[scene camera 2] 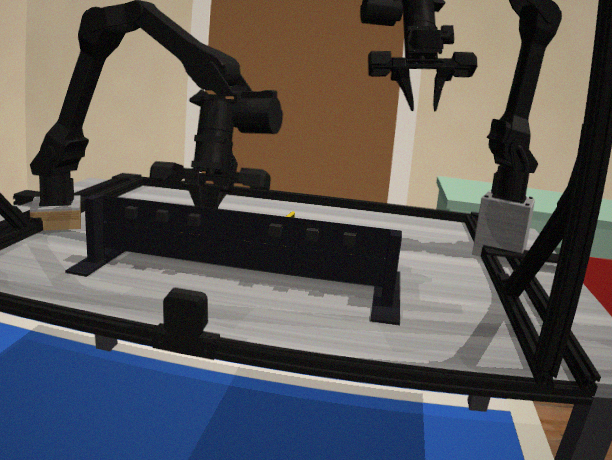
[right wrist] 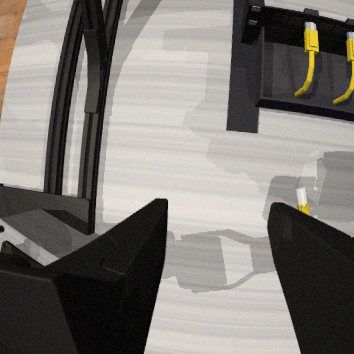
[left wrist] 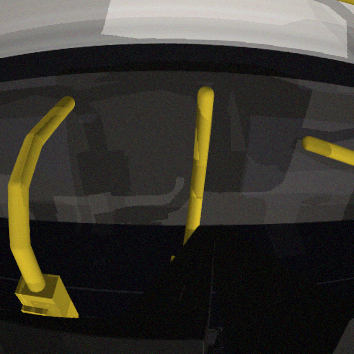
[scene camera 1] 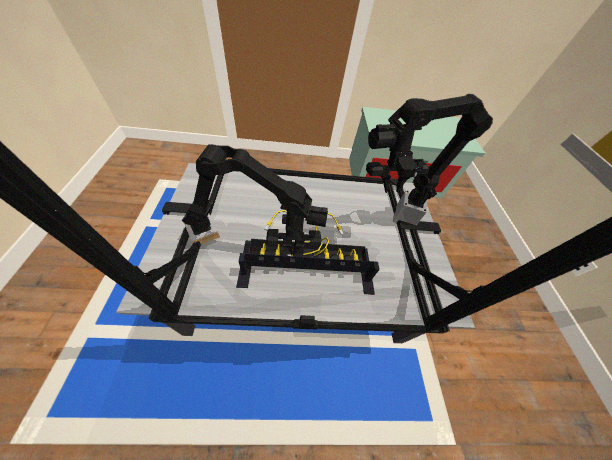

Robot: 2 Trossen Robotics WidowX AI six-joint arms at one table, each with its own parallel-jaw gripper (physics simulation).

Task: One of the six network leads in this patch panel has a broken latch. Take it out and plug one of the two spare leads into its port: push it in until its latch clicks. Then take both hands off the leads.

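Places are measured from the left arm's base along level axes (x down, y ahead, z right), in metres.
Pixels of known places: left gripper, fingertip midpoint: (left wrist: 209, 236) (scene camera 1: 292, 254); right gripper, fingertip midpoint: (scene camera 2: 423, 110) (right wrist: 219, 212) (scene camera 1: 391, 192); left arm's base at its link origin: (scene camera 2: 56, 201) (scene camera 1: 200, 226); right arm's base at its link origin: (scene camera 2: 509, 197) (scene camera 1: 415, 200).
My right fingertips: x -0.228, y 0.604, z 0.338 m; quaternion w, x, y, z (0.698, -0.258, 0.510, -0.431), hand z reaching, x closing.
Ahead of a thing's pixels: the offset from my right fingertips to its top centre. "spot": to the spot under its first point.
The black patch panel {dx +0.163, dy -0.310, dz -0.003 m} (scene camera 1: 370, 268) (scene camera 2: 258, 248) stands mid-table with several yellow leads plugged in, among them one lead {spot: dx +0.181, dy -0.447, dz -0.107 m} (scene camera 1: 262, 248) and another lead {dx +0.177, dy -0.218, dz +0.067 m} (scene camera 1: 341, 254). My left gripper (scene camera 1: 294, 246) (scene camera 2: 206, 205) (left wrist: 209, 236) is shut, low over the panel's left-middle ports. In the left wrist view a yellow lead (left wrist: 200, 158) runs down behind the shut fingers and its plug is hidden. A neighbouring plug {spot: dx +0.181, dy -0.396, dz -0.075 m} (left wrist: 46, 298) sits in its port. Two spare leads {spot: dx +0.266, dy -0.317, dz -0.277 m} (scene camera 1: 274, 218) {spot: dx +0.268, dy -0.082, dz -0.113 m} (scene camera 1: 336, 224) lie behind the panel. My right gripper (scene camera 1: 403, 180) (scene camera 2: 423, 98) (right wrist: 219, 212) is open, high at the right, over a spare plug {spot: dx +0.261, dy -0.089, dz -0.080 m} (right wrist: 302, 204).
A black frame (scene camera 1: 414, 256) (scene camera 2: 350, 365) rims the table, with a small block {spot: dx +0.218, dy -0.434, dz +0.179 m} (scene camera 1: 306, 321) (scene camera 2: 185, 310) on its front rail. A grey base block (scene camera 1: 409, 212) (scene camera 2: 502, 224) holds the right arm. A green cabinet (scene camera 1: 436, 137) (scene camera 2: 464, 192) stands behind on the right.
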